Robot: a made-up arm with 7 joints.
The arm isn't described. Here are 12 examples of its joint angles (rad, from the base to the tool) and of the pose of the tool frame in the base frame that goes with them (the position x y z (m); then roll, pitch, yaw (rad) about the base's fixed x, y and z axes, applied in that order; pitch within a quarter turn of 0, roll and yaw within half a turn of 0).
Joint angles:
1: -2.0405 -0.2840 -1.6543 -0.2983 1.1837 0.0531 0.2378
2: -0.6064 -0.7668 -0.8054 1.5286 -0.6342 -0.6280 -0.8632
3: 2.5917 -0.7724 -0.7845 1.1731 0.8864 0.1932 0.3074
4: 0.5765 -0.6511 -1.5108 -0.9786 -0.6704 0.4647 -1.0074
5: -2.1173 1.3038 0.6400 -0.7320 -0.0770 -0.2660 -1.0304
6: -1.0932 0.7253 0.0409 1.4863 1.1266 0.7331 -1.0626
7: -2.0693 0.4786 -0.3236 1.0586 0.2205 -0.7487 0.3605
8: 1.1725 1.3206 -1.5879 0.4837 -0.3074 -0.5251 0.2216
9: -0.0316 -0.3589 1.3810 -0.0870 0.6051 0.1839 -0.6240
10: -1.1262 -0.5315 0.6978 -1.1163 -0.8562 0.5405 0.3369
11: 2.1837 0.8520 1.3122 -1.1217 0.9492 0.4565 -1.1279
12: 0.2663 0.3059 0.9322 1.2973 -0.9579 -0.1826 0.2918
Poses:
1: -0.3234 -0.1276 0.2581 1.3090 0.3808 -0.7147
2: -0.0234 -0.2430 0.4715 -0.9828 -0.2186 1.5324
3: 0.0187 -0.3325 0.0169 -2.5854 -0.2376 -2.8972
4: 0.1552 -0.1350 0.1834 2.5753 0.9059 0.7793
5: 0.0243 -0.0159 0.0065 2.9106 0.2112 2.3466
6: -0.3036 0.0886 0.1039 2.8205 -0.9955 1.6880
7: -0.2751 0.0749 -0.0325 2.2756 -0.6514 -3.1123
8: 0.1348 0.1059 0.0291 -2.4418 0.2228 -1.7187
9: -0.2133 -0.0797 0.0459 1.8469 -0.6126 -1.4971
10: -0.1852 -0.0555 0.0633 -0.5511 -0.3044 2.6494
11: -0.0605 -0.1311 0.3899 0.7814 1.1501 0.0173
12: -0.2284 -0.0510 0.3193 -0.8744 0.2198 0.0652
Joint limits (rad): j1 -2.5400..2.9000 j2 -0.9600..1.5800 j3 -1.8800..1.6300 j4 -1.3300..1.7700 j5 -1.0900..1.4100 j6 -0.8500..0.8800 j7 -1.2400..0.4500
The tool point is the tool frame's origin. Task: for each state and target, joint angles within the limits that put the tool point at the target. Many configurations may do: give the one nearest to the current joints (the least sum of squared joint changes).
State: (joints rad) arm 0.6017 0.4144 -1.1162 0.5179 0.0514 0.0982 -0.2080
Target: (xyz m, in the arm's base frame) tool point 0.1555 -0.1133 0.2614
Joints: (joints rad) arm 0.7329 -0.1024 -1.1429 -0.0176 -0.4633 0.3099 -0.2834
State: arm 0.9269 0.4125 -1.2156 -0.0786 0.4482 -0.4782 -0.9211
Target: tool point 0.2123 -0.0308 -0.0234
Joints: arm 1.4588 0.4620 -1.6408 0.0475 0.3718 -0.4793 -0.9606
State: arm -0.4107 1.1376 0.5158 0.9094 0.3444 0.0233 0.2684
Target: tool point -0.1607 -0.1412 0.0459
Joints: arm -0.7150 1.1260 1.2381 0.3998 0.1964 0.4136 0.2568
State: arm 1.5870 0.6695 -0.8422 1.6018 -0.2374 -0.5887 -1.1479
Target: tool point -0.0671 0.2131 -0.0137
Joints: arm 1.9601 1.0705 -1.1123 1.7700 -0.4928 -0.5015 -1.1643
